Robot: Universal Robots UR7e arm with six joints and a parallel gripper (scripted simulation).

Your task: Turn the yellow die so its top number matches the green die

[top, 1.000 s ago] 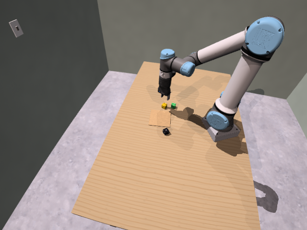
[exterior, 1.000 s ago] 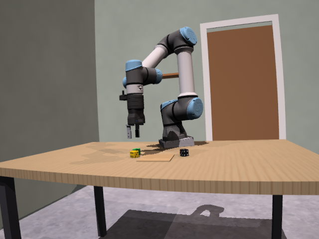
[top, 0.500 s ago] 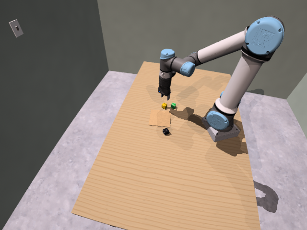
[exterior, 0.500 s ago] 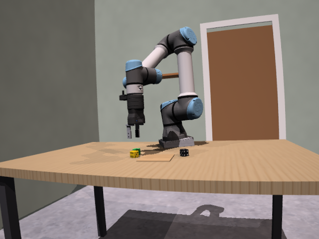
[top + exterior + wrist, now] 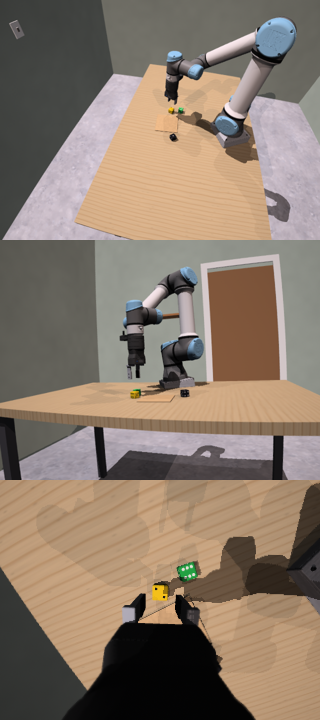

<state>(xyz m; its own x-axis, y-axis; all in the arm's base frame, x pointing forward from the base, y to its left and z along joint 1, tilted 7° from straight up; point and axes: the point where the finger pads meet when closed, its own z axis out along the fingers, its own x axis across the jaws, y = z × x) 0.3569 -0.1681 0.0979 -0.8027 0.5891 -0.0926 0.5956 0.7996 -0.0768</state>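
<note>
Right now my hand is 90 mm above the yellow die. From my hand the other things lie so: tan mat (110 mm below, 100 mm to the left, 30 mm ahead); green die (90 mm below, 70 mm behind); black die (230 mm to the left, 90 mm below).
</note>
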